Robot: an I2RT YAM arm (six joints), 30 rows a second.
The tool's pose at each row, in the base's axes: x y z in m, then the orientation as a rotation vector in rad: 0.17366, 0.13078, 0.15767, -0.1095, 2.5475, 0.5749; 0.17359, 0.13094, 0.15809, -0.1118, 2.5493, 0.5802; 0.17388, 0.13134, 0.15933, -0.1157, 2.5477, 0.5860; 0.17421, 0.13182, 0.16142, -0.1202, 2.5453, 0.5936; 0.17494, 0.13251, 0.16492, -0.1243, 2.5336, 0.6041; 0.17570, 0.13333, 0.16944, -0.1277, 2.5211, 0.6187; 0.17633, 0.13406, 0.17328, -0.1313, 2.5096, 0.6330; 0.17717, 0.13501, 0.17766, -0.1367, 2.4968, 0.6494; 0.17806, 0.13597, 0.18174, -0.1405, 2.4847, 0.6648
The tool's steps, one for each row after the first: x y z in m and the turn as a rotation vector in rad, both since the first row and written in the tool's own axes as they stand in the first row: -0.00015, 0.00032, -0.00029, -0.0039, 0.0029, 0.0000; -0.00101, 0.00109, -0.00094, -0.0090, 0.0030, -0.0016; -0.00234, 0.00226, -0.00220, -0.0155, 0.0027, -0.0035; -0.00472, 0.00407, -0.00428, -0.0252, -0.0062, -0.0062; -0.00765, 0.00638, -0.00707, -0.0377, -0.0152, -0.0076; -0.01011, 0.00838, -0.00943, -0.0501, -0.0232, -0.0091; -0.01303, 0.01074, -0.01203, -0.0644, -0.0316, -0.0115; -0.01583, 0.01299, -0.01436, -0.0778, -0.0398, -0.0129
